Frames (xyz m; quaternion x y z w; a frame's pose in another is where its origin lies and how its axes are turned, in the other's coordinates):
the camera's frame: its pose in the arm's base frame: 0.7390 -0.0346 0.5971 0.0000 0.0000 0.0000 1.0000
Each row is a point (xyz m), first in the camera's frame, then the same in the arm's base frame.
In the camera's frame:
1: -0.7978 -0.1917 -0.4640
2: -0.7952 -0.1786 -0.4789
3: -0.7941 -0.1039 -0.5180
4: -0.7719 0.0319 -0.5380
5: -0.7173 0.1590 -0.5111
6: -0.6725 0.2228 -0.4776
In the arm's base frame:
1: -0.0588 -0.2263 0.1331
2: -0.0562 -0.2132 0.1182
3: -0.0551 -0.1385 0.0791
4: -0.0329 -0.0027 0.0591
5: 0.0217 0.1244 0.0860
6: 0.0665 0.1882 0.1195

